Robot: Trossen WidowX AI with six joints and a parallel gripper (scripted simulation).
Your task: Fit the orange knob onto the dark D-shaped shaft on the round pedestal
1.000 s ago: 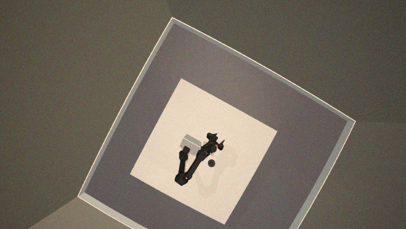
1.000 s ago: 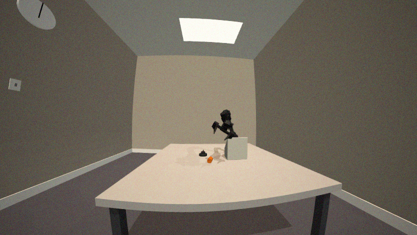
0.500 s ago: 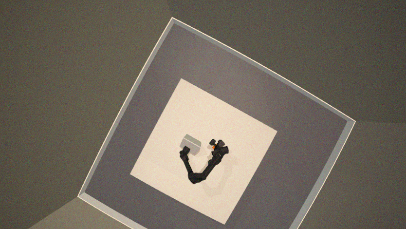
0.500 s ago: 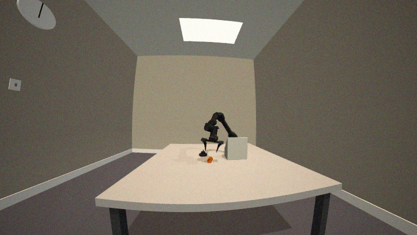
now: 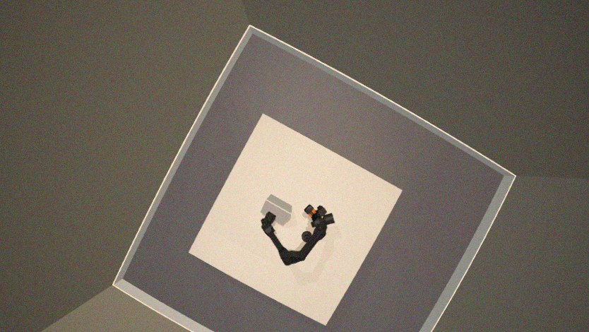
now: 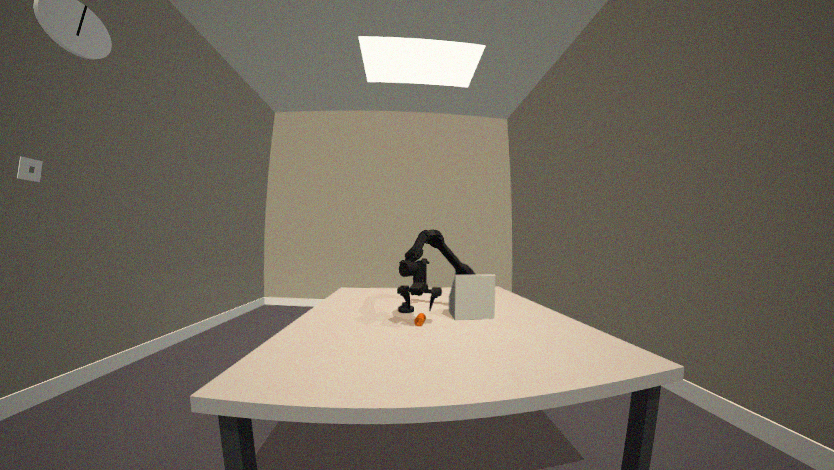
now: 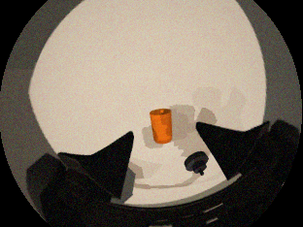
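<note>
The orange knob lies 5 cm below my gripper tip and 2 cm to the right of it. Also, from my gripper tip: dark round pedestal: 20 cm to the right, 7 cm ahead, 4 cm below.
</note>
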